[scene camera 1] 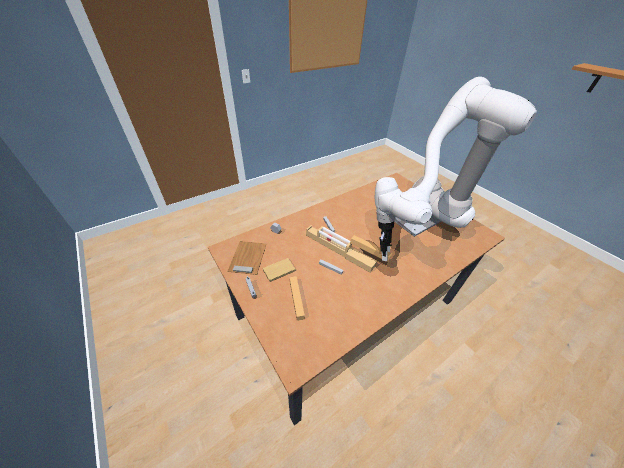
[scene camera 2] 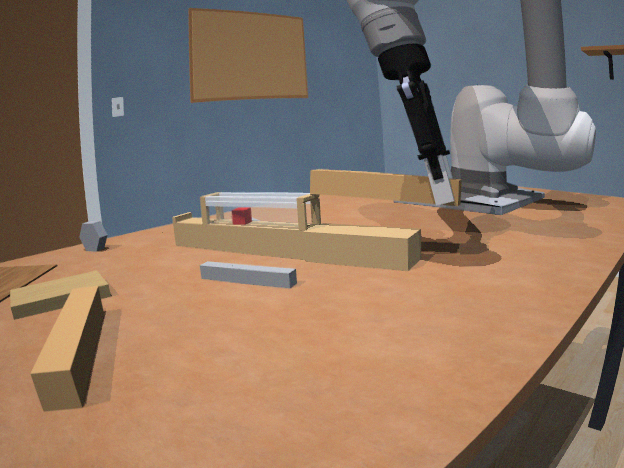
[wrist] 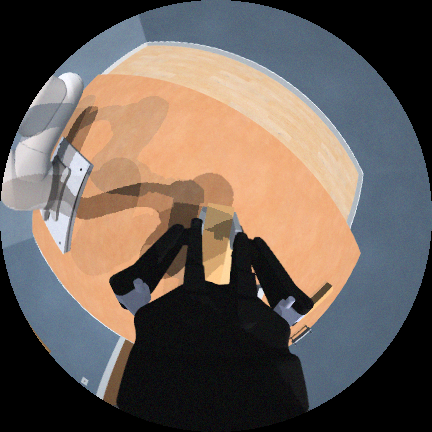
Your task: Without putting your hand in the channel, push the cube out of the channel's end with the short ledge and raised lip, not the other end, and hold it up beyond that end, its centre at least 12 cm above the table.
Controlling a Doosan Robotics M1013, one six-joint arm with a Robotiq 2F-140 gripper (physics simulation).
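The red cube (scene camera 1: 328, 238) (scene camera 2: 241, 215) sits inside the channel (scene camera 1: 332, 247) (scene camera 2: 302, 214), under its pale top rails and nearer the end with the short ledge and raised lip (scene camera 1: 311, 231) (scene camera 2: 182, 218). The long ledge (scene camera 1: 360, 259) (scene camera 2: 362, 240) extends from the other end. My gripper (scene camera 1: 385, 255) (scene camera 2: 442, 193) (wrist: 217, 216) is shut on a long wooden bar (scene camera 1: 363, 244) (scene camera 2: 352, 184) (wrist: 217, 272) near one end. It is on the robot-base side of the long ledge, outside the channel. The bar's free end points back toward the channel's far side. Its exact height is unclear.
A grey bar (scene camera 1: 330, 266) (scene camera 2: 247, 274) lies in front of the channel, another grey bar (scene camera 1: 328, 223) behind it. A grey hexagonal block (scene camera 1: 275, 228) (scene camera 2: 93, 235), flat block (scene camera 1: 279, 269), wooden bar (scene camera 1: 297, 298) (scene camera 2: 70, 342), brown board (scene camera 1: 247, 254) and grey handle (scene camera 1: 251, 287) lie leftward.
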